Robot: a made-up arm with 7 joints. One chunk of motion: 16 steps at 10 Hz.
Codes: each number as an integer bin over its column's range. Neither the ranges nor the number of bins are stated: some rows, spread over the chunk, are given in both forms.
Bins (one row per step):
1: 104 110 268 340 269 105 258
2: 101 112 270 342 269 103 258
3: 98 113 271 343 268 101 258
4: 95 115 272 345 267 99 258
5: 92 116 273 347 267 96 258
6: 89 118 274 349 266 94 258
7: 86 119 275 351 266 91 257
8: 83 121 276 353 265 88 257
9: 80 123 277 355 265 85 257
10: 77 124 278 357 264 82 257
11: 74 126 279 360 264 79 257
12: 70 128 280 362 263 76 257
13: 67 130 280 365 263 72 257
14: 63 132 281 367 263 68 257
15: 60 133 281 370 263 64 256
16: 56 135 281 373 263 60 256
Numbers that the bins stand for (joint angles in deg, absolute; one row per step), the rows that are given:
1: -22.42 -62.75 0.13 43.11 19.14 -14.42 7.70
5: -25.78 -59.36 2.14 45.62 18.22 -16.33 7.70
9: -29.14 -55.40 3.74 48.48 17.29 -18.66 7.14
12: -31.95 -52.57 4.94 50.98 16.36 -20.56 7.14
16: -35.87 -48.62 5.34 54.92 16.36 -23.95 6.58
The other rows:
2: -23.26 -61.62 0.93 43.83 19.14 -14.84 7.70
3: -24.10 -61.05 1.33 44.19 18.68 -15.27 7.70
4: -24.94 -59.92 1.74 44.90 18.22 -15.69 7.70
6: -26.62 -58.22 2.54 46.33 17.75 -16.75 7.70
7: -27.46 -57.66 2.94 47.05 17.75 -17.39 7.14
8: -28.30 -56.53 3.34 47.76 17.29 -18.02 7.14
10: -29.98 -54.83 4.14 49.20 16.83 -19.29 7.14
11: -30.83 -53.70 4.54 50.27 16.83 -19.93 7.14
13: -32.79 -51.44 4.94 52.06 16.36 -21.41 7.14
14: -33.91 -50.31 5.34 52.77 16.36 -22.26 7.14
15: -34.75 -49.75 5.34 53.85 16.36 -23.11 6.58

